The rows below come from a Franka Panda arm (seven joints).
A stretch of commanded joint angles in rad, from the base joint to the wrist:
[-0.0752 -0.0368 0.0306 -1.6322 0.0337 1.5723 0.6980]
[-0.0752 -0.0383 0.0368 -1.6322 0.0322 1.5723 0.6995]
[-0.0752 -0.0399 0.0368 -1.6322 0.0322 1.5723 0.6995]
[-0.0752 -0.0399 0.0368 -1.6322 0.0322 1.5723 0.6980]
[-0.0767 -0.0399 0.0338 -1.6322 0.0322 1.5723 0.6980]
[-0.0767 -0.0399 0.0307 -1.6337 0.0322 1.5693 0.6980]
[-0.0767 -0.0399 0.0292 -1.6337 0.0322 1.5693 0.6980]
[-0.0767 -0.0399 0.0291 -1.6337 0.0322 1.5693 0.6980]
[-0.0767 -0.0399 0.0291 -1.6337 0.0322 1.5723 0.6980]
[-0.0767 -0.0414 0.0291 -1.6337 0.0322 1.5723 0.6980]
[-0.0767 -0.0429 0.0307 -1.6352 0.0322 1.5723 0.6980]
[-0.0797 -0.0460 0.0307 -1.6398 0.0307 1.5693 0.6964]
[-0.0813 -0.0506 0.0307 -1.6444 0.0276 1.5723 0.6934]
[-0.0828 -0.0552 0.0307 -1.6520 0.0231 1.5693 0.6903]
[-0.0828 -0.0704 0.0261 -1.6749 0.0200 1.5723 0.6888]
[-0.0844 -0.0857 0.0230 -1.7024 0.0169 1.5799 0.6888]
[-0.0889 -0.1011 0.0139 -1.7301 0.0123 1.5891 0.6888]
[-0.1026 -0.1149 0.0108 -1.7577 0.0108 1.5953 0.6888]
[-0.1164 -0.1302 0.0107 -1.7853 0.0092 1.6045 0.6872]
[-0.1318 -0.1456 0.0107 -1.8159 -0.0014 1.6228 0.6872]
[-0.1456 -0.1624 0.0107 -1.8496 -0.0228 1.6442 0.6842]
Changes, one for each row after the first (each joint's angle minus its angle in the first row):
[0.0000 -0.0015 0.0062 0.0000 -0.0015 0.0000 0.0015]
[0.0000 -0.0031 0.0062 0.0000 -0.0015 0.0000 0.0015]
[0.0000 -0.0031 0.0062 0.0000 -0.0015 0.0000 0.0000]
[-0.0015 -0.0031 0.0032 0.0000 -0.0015 0.0000 0.0000]
[-0.0015 -0.0031 0.0001 -0.0015 -0.0015 -0.0030 0.0000]
[-0.0015 -0.0031 -0.0014 -0.0015 -0.0015 -0.0030 0.0000]
[-0.0015 -0.0031 -0.0015 -0.0015 -0.0015 -0.0030 0.0000]
[-0.0015 -0.0031 -0.0015 -0.0015 -0.0015 0.0000 0.0000]
[-0.0015 -0.0046 -0.0015 -0.0015 -0.0015 0.0000 0.0000]
[-0.0015 -0.0061 0.0001 -0.0030 -0.0015 0.0000 0.0000]
[-0.0045 -0.0092 0.0001 -0.0076 -0.0030 -0.0030 -0.0016]
[-0.0061 -0.0138 0.0001 -0.0122 -0.0061 0.0000 -0.0046]
[-0.0076 -0.0184 0.0001 -0.0198 -0.0106 -0.0030 -0.0077]
[-0.0076 -0.0336 -0.0045 -0.0427 -0.0137 0.0000 -0.0092]
[-0.0092 -0.0489 -0.0076 -0.0702 -0.0168 0.0076 -0.0092]
[-0.0137 -0.0643 -0.0167 -0.0979 -0.0214 0.0168 -0.0092]
[-0.0274 -0.0781 -0.0198 -0.1255 -0.0229 0.0230 -0.0092]
[-0.0412 -0.0934 -0.0199 -0.1531 -0.0245 0.0322 -0.0108]
[-0.0566 -0.1088 -0.0199 -0.1837 -0.0351 0.0505 -0.0108]
[-0.0704 -0.1256 -0.0199 -0.2174 -0.0565 0.0719 -0.0138]

